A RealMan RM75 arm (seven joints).
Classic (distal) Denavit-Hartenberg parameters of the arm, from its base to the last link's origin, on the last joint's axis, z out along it. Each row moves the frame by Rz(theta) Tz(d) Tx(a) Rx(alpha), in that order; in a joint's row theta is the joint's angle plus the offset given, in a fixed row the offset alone. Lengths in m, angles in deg.
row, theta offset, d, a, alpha
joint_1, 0, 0.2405, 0, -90
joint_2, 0, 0, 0, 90
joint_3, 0, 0.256, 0, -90
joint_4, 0, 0, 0, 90
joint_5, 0, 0.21, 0, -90
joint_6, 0, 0, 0, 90
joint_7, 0, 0.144, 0, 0
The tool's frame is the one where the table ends.
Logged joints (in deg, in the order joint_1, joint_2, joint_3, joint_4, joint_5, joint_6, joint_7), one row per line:
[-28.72 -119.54 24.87 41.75 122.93 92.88 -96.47]
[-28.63 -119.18 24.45 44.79 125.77 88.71 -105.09]
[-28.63 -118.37 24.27 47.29 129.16 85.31 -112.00]
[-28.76 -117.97 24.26 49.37 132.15 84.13 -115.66]
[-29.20 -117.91 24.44 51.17 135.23 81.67 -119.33]
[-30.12 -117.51 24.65 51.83 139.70 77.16 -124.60]
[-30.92 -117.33 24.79 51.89 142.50 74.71 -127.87]
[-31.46 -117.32 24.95 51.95 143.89 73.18 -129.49]
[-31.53 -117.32 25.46 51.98 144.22 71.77 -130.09]
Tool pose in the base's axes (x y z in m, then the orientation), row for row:
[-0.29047 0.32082 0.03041 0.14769 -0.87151 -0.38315 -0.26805]
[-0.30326 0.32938 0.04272 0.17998 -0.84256 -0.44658 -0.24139]
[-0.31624 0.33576 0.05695 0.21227 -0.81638 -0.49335 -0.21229]
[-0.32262 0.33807 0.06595 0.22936 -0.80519 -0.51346 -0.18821]
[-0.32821 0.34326 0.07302 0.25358 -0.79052 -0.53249 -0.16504]
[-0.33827 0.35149 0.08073 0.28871 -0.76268 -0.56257 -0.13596]
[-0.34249 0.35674 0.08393 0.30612 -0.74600 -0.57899 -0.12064]
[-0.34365 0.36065 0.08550 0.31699 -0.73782 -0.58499 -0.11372]
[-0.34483 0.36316 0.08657 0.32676 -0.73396 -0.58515 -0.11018]
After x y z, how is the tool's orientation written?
As a quaternion, w x y z.
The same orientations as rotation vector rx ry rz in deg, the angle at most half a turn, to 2 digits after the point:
[-143.64 -63.15 -44.18]
[-136.42 -72.30 -39.08]
[-129.90 -78.50 -33.78]
[-126.97 -80.96 -29.68]
[-123.09 -82.91 -25.70]
[-116.65 -86.05 -20.80]
[-113.11 -87.79 -18.29]
[-111.27 -88.23 -17.15]
[-110.16 -87.83 -16.54]

